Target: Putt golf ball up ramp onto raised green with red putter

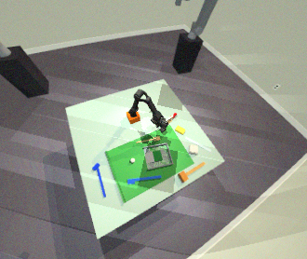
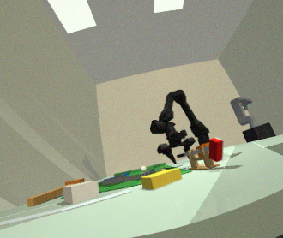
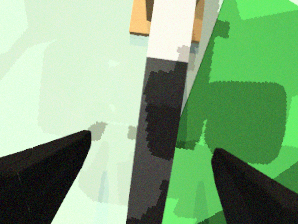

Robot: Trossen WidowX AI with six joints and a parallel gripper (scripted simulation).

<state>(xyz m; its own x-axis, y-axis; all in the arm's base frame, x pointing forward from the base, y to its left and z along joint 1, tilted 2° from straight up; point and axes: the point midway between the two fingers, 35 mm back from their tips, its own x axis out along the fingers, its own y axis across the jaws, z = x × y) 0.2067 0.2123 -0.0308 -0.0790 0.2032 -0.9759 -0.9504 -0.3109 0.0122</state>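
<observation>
The wooden stick lies 130 mm to the right of my gripper tip, 100 mm ahead of it and 20 mm below it. Also, from my gripper tip: green turf 280 mm ahead, 200 mm to the right, 30 mm below; then yellow block 220 mm to the left, 100 mm ahead, 10 mm below; then stand 120 mm to the left, 40 mm behind.
</observation>
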